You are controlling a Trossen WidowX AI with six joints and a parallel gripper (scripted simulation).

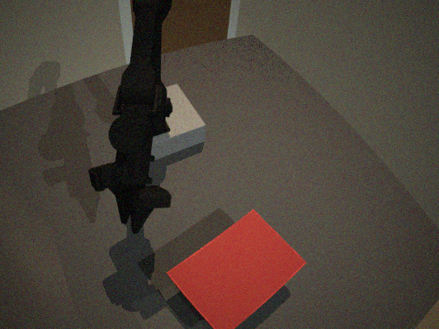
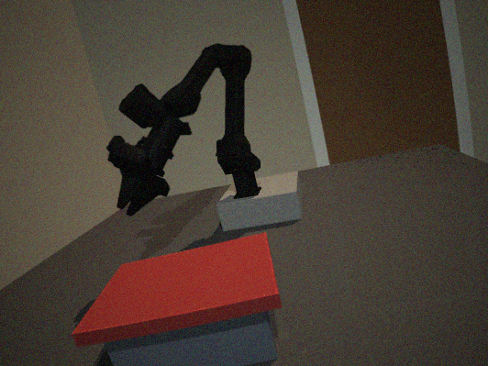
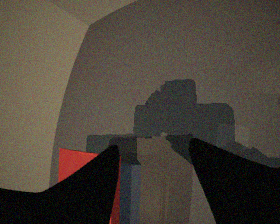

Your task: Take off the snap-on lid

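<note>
Now: the red lid 15 cm ahead of my gripper tip, 17 cm to the left of it and 7 cm below it. Round my gripper tip: grey storage box (15 cm ahead, 17 cm to the left, 11 cm below).
</note>
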